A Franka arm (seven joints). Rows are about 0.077 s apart.
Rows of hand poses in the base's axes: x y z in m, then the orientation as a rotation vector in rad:
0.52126 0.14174 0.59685 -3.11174 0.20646 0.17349
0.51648 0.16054 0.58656 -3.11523 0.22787 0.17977
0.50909 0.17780 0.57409 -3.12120 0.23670 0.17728
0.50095 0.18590 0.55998 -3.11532 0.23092 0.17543
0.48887 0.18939 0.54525 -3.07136 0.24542 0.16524
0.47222 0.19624 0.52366 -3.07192 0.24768 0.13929
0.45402 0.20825 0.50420 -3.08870 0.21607 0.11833
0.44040 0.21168 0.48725 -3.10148 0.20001 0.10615
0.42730 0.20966 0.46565 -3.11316 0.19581 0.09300
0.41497 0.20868 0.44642 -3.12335 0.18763 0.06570
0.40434 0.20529 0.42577 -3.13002 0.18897 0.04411
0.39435 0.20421 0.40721 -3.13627 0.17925 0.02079
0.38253 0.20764 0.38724 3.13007 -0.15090 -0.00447
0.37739 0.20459 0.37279 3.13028 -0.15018 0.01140
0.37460 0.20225 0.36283 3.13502 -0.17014 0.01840
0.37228 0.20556 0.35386 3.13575 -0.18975 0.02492
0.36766 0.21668 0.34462 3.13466 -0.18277 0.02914
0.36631 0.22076 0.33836 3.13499 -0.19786 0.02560
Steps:
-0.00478 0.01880 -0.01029 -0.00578 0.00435 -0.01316
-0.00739 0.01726 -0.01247 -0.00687 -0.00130 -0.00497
-0.00814 0.00810 -0.01411 0.00648 -0.00146 0.00303
-0.01208 0.00349 -0.01473 0.04202 -0.00809 -0.01391
-0.01665 0.00685 -0.02159 -0.00090 -0.01675 -0.00193
-0.01820 0.01201 -0.01946 -0.01364 -0.01347 0.02139
-0.01362 0.00343 -0.01695 -0.01136 -0.00757 0.01112
-0.01310 -0.00202 -0.02160 -0.01139 -0.00800 0.00340
-0.01233 -0.00098 -0.01923 -0.00990 -0.01709 0.00571
-0.01063 -0.00339 -0.02065 -0.00719 -0.01345 -0.00055
-0.00999 -0.00108 -0.01856 -0.00623 -0.01456 0.00645
-0.01182 0.00343 -0.01997 -0.00848 -0.00992 0.01789
-0.00514 -0.00305 -0.01445 -0.00029 -0.01012 0.00051
-0.00279 -0.00234 -0.00996 0.00561 -0.00477 -0.01252
-0.00232 0.00331 -0.00897 0.00174 -0.00426 -0.01243
-0.00462 0.01112 -0.00924 -0.00166 -0.00260 0.00438
-0.00135 0.00408 -0.00626 0.00143 0.00217 -0.00957

